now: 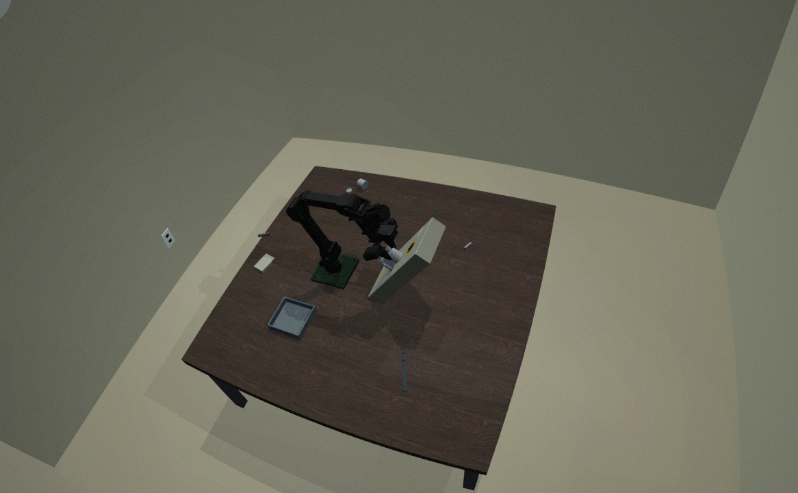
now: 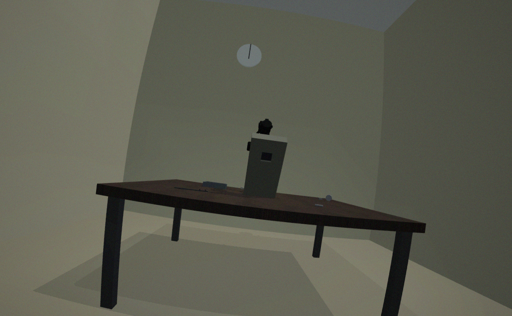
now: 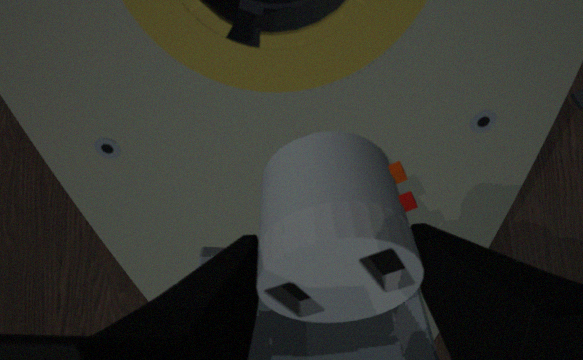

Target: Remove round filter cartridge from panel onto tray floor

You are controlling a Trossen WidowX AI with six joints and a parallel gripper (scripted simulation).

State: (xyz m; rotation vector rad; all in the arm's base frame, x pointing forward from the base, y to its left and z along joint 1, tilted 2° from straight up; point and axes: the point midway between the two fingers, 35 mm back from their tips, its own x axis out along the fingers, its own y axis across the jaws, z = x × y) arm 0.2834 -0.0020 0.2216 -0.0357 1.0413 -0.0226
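My gripper tip is 40 mm above the beige service panel, 30 mm short of it and 10 mm to the right of it. The rest, counted from my gripper tip: tray 360 mm behind, 270 mm to the right, 190 mm below; then filter cartridge right at my gripper tip; then short pin 290 mm to the left, 200 mm below, 200 mm ahead.
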